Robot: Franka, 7 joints.
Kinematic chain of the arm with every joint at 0, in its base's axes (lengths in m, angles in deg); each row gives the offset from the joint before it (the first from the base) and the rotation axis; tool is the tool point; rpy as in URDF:
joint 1: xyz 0 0 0.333 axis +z
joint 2: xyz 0 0 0 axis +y
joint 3: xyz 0 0 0.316 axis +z
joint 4: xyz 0.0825 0 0 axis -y
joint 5: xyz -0.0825 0 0.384 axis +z
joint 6: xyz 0 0 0 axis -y
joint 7: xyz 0.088 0 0 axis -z
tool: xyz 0 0 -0.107 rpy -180 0 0
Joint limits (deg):
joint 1: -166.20..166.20
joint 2: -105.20..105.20
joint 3: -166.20..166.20
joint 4: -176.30..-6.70
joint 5: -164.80..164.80
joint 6: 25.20..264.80
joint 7: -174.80..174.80
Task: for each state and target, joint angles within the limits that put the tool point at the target. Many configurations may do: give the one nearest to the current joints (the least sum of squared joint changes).
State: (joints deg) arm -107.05 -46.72 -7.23 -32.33 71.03 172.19 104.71
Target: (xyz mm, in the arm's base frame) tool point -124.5 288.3 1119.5
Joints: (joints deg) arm -92.66 -37.81 -17.78 -34.66 69.14 164.27 104.71
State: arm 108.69 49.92 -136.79 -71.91 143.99 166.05 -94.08
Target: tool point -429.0 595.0 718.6
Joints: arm 142.91 84.97 -141.79 -41.14 141.87 161.04 -94.08
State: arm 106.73 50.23 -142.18 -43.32 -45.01 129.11 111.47
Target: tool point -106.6 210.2 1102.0
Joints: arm 129.70 49.73 -166.20 -48.83 -48.14 109.16 111.47
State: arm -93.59 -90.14 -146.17 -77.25 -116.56 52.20 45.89
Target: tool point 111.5 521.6 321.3
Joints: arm -109.11 -36.23 -154.95 -108.58 -96.14 25.20 45.89
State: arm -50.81 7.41 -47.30 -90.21 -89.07 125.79 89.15
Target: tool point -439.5 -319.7 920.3
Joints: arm -78.30 5.40 -68.31 -65.74 -92.22 129.26 89.15
